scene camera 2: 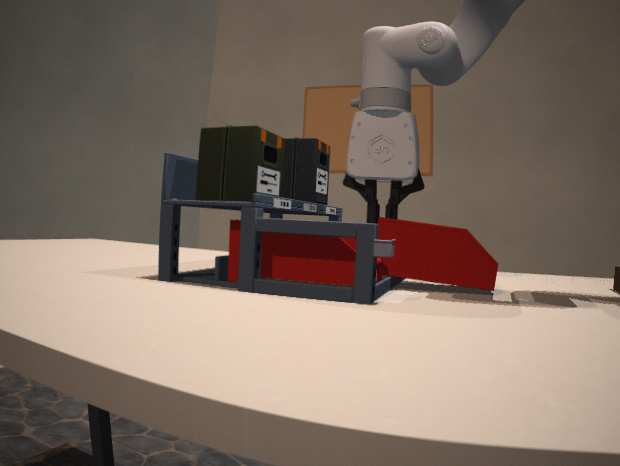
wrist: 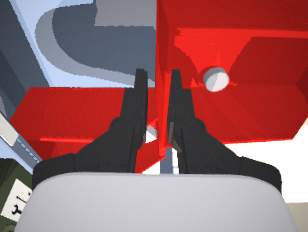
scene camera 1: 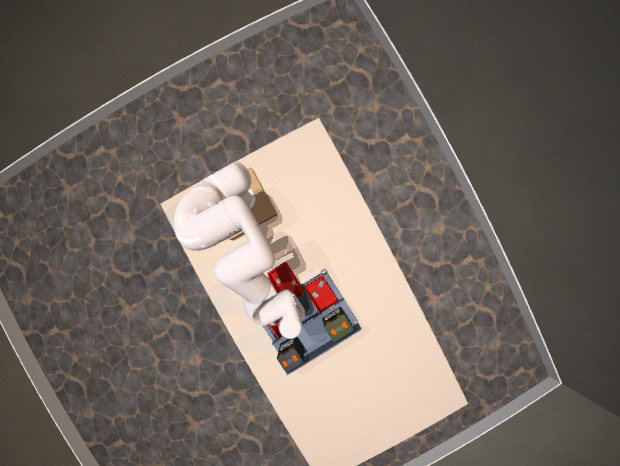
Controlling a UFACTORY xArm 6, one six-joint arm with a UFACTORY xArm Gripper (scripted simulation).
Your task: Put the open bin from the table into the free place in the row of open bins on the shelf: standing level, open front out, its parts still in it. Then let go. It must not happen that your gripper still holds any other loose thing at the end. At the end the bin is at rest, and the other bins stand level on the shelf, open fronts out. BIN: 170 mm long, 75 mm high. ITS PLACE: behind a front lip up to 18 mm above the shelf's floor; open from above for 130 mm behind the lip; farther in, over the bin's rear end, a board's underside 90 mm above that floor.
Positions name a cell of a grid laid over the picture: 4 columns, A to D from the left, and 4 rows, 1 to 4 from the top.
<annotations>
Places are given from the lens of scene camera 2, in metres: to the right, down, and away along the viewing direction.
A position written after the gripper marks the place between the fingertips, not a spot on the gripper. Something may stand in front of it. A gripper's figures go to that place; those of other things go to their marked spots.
gripper (scene camera 2: C2): 0.10, 0.00, 0.72
black box (scene camera 2: B2): -0.01, -0.12, 0.83
green box (scene camera 2: B2): -0.09, -0.09, 0.61
The marked spots on the black box and the green box are 0.24 m apart.
</annotations>
